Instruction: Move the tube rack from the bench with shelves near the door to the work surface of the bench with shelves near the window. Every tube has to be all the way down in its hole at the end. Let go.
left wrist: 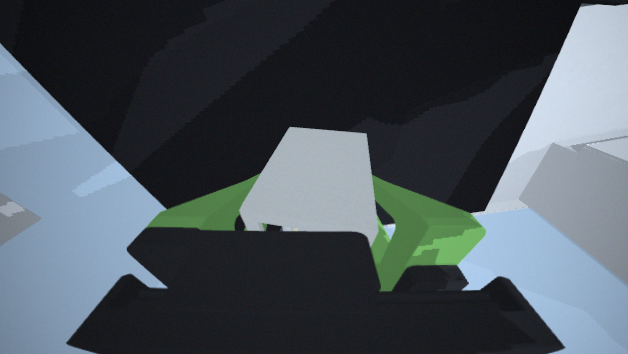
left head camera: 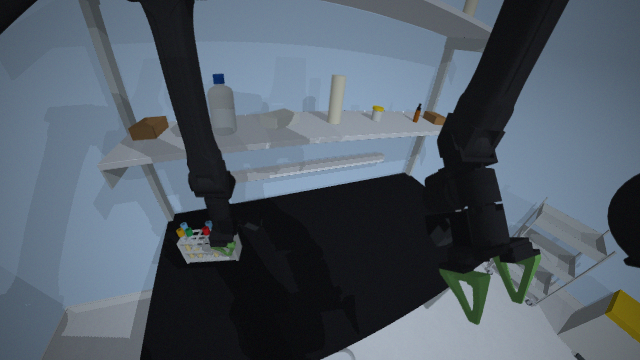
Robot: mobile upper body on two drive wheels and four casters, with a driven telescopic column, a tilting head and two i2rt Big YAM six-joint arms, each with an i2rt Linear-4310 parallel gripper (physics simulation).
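Places are measured from the left arm's base along level axes (x left, y back, z up), in centimetres.
Pixels of known places: left gripper, between the fingertips: (left wrist: 314,176) (left head camera: 230,246); right gripper, between the fingertips: (left head camera: 497,312).
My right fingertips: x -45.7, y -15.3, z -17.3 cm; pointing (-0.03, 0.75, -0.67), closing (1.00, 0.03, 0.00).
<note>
Behind a point stands the place of what it marks.
The white tube rack (left head camera: 212,258) {x 5.5, y -47.5, z -44.6 cm} is at the left of the head view, over the left end of the black bench top (left head camera: 350,230) {x -47.2, y -69.6, z -61.2 cm}, with yellow, green, red and blue tube caps showing at its left part. In the left wrist view the rack's pale end wall (left wrist: 320,175) {x -2.1, y -50.4, z -40.3 cm} is between the green fingers. My left gripper (left head camera: 226,248) {x 0.1, y -50.8, z -43.2 cm} (left wrist: 314,176) {x 0.1, y -50.8, z -43.2 cm} is shut on the rack at its right part. The head view does not show clearly whether the rack touches the bench top. How deep each tube sits cannot be told. My right gripper (left head camera: 497,305) {x -45.7, y -15.3, z -17.3 cm} is open and empty at the lower right.
A shelf (left head camera: 300,139) {x -22.3, y -68.2, z -15.6 cm} above the bench holds a blue-capped bottle (left head camera: 222,110) {x 0.9, y -71.3, z -7.6 cm}, a cream cylinder (left head camera: 336,100) {x -36.0, y -83.4, z -6.4 cm}, a yellow-lidded jar (left head camera: 377,115) {x -57.0, y -90.3, z -12.8 cm}, an amber bottle (left head camera: 417,114) {x -80.1, y -94.3, z -11.5 cm} and brown boxes (left head camera: 149,128) {x 24.3, y -70.3, z -12.0 cm} (left head camera: 434,118) {x -91.9, y -95.2, z -12.7 cm}. A wheeled cart (left head camera: 570,230) {x -230.1, y -50.3, z -71.2 cm} and a yellow object (left head camera: 626,312) {x -231.5, y 4.7, z -92.5 cm} stand at the right.
</note>
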